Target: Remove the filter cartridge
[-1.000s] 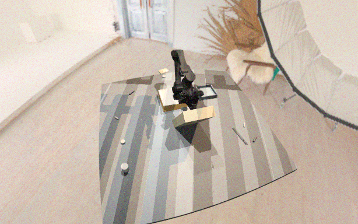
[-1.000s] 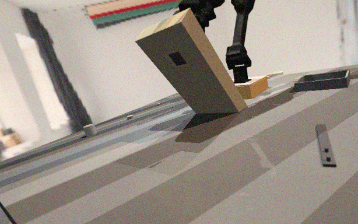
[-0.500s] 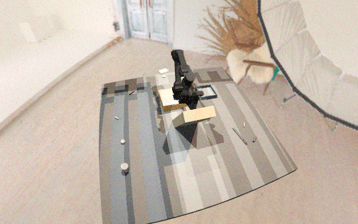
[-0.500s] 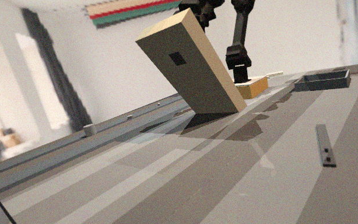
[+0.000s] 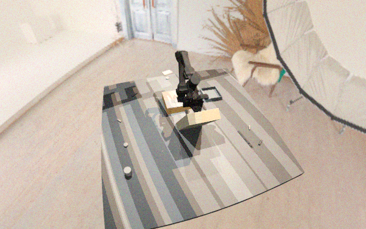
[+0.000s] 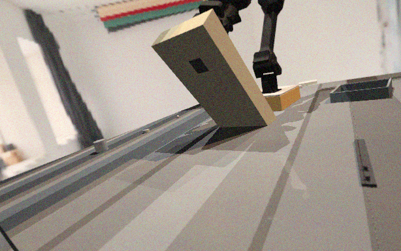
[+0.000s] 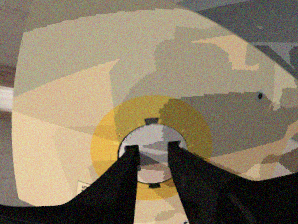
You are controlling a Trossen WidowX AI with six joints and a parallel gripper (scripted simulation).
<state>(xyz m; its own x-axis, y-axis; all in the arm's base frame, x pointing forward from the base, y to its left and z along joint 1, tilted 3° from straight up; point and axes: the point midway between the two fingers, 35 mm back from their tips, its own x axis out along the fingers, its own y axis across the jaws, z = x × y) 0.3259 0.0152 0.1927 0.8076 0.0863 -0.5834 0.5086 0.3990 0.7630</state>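
My gripper tip is 10 mm short of the grey filter cartridge and 10 mm above it. Round my gripper tip: tan service panel: 40 mm behind, 80 mm below; then tray: 430 mm behind, 250 mm to the left, 230 mm below.
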